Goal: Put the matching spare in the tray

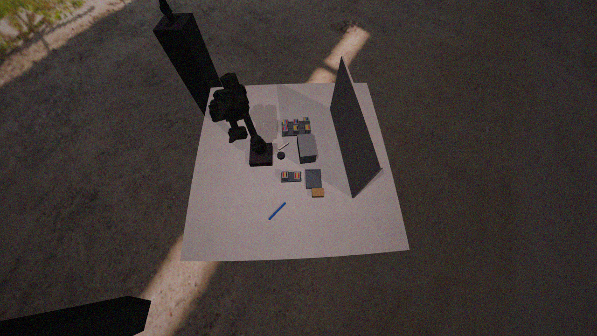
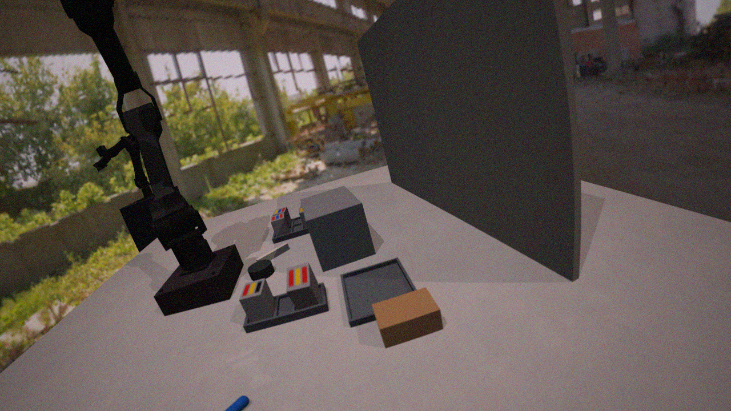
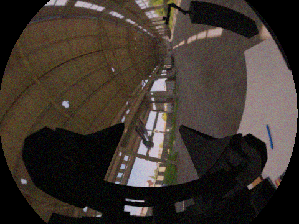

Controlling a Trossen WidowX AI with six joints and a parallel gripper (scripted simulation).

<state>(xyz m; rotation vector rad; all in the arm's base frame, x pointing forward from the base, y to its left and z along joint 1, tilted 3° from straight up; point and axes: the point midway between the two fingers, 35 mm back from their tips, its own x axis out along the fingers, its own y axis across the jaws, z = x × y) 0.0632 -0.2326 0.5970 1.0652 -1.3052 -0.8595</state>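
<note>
Right now my gripper tip is 25 cm short of the grey spare block, 48 cm to the right of it and 62 cm above it. The rest, counted from my gripper tip: black disc: 9 cm ahead, 27 cm to the left, 65 cm below; then rack: 18 cm ahead, 12 cm to the left, 65 cm below; then blue pen: 12 cm ahead, 10 cm to the right, 65 cm below.
</note>
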